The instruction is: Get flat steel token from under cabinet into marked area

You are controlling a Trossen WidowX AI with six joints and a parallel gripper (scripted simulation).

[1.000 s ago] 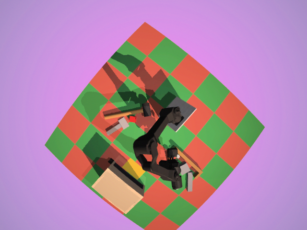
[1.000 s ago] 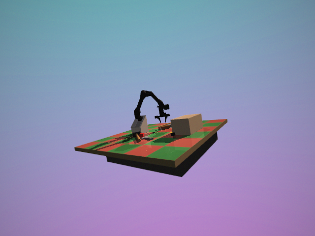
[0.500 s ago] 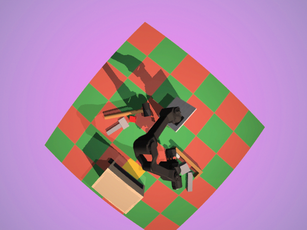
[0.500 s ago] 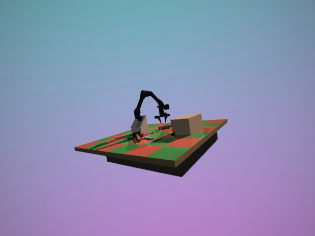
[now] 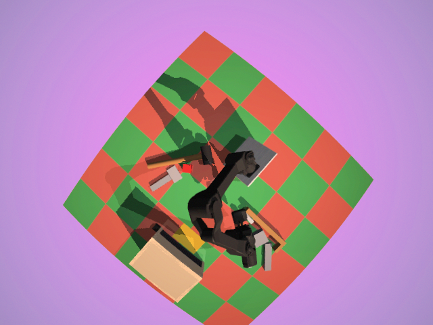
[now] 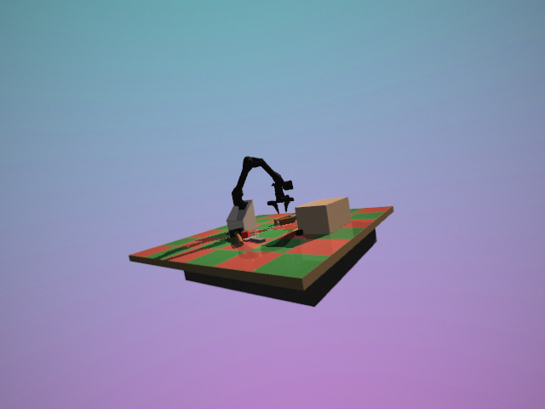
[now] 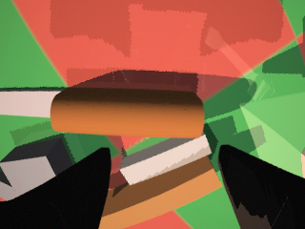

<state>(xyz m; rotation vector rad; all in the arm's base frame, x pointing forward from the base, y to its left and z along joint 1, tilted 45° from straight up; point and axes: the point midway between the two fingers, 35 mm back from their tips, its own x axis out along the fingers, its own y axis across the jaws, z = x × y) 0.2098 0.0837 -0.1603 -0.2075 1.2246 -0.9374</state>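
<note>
My gripper tip is now 4 cm past the pale bar, 2 cm to the right of it and 7 cm above it. Round my gripper tip: grey block 14 cm to the left, 6 cm below; grey bar 4 cm ahead, 26 cm to the left, 7 cm below; red cube 1 cm behind, 37 cm to the right, 6 cm below.
</note>
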